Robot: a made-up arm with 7 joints. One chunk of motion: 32 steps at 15 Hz.
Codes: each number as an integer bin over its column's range. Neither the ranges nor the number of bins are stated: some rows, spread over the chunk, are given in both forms.
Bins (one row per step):
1: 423 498 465 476 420 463 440
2: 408 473 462 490 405 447 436
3: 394 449 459 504 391 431 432
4: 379 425 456 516 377 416 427
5: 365 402 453 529 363 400 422
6: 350 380 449 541 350 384 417
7: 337 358 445 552 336 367 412
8: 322 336 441 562 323 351 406
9: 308 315 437 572 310 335 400
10: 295 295 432 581 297 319 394
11: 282 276 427 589 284 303 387
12: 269 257 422 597 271 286 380
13: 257 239 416 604 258 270 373
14: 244 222 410 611 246 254 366
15: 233 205 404 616 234 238 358
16: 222 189 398 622 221 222 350
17: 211 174 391 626 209 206 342
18: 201 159 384 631 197 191 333
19: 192 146 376 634 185 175 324
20: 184 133 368 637 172 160 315
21: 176 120 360 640 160 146 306
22: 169 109 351 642 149 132 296
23: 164 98 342 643 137 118 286
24: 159 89 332 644 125 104 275
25: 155 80 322 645 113 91 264
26: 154 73 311 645 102 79 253
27: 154 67 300 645 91 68 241
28: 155 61 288 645 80 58 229
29: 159 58 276 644 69 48 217
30: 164 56 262 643 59 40 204
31: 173 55 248 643 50 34 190
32: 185 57 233 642 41 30 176
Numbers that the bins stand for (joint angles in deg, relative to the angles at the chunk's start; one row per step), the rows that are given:
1: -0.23 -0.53 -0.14 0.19 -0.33 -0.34 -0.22
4: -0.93 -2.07 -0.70 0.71 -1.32 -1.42 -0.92
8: -1.84 -3.94 -1.63 1.31 -2.56 -2.92 -2.05
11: -2.48 -5.20 -2.50 1.66 -3.46 -4.02 -3.08
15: -3.27 -6.69 -3.93 2.02 -4.61 -5.52 -4.65
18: -3.78 -7.66 -5.17 2.21 -5.46 -6.60 -6.00
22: -4.29 -8.71 -7.22 2.35 -6.57 -7.96 -8.00
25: -4.52 -9.32 -9.02 2.39 -7.40 -8.90 -9.73
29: -4.45 -9.78 -11.87 2.38 -8.41 -9.89 -12.27
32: -4.04 -9.80 -14.54 2.35 -9.06 -10.31 -14.49
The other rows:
2: -0.47 -1.06 -0.33 0.38 -0.68 -0.71 -0.43
3: -0.69 -1.56 -0.51 0.56 -1.00 -1.08 -0.65
5: -1.15 -2.55 -0.89 0.88 -1.64 -1.79 -1.19
6: -1.39 -3.01 -1.13 1.04 -1.94 -2.16 -1.46
7: -1.60 -3.47 -1.38 1.18 -2.26 -2.55 -1.73
9: -2.07 -4.38 -1.88 1.44 -2.86 -3.29 -2.38
10: -2.28 -4.80 -2.19 1.56 -3.16 -3.66 -2.70
12: -2.69 -5.60 -2.81 1.77 -3.76 -4.42 -3.46
13: -2.88 -5.98 -3.18 1.86 -4.06 -4.78 -3.84
14: -3.09 -6.33 -3.55 1.95 -4.34 -5.15 -4.22
16: -3.44 -7.03 -4.30 2.09 -4.91 -5.89 -5.08
17: -3.62 -7.34 -4.73 2.15 -5.19 -6.26 -5.51
19: -3.92 -7.93 -5.66 2.25 -5.74 -6.97 -6.49
20: -4.05 -8.20 -6.16 2.29 -6.04 -7.32 -6.97
21: -4.18 -8.48 -6.66 2.33 -6.32 -7.64 -7.46
23: -4.37 -8.94 -7.77 2.37 -6.85 -8.28 -8.54
24: -4.45 -9.13 -8.40 2.38 -7.12 -8.61 -9.14
26: -4.53 -9.47 -9.70 2.39 -7.65 -9.18 -10.32
27: -4.53 -9.59 -10.38 2.39 -7.90 -9.43 -10.97
28: -4.52 -9.72 -11.13 2.39 -8.16 -9.66 -11.62
30: -4.37 -9.82 -12.74 2.37 -8.64 -10.08 -12.97
31: -4.23 -9.84 -13.61 2.37 -8.85 -10.22 -13.73

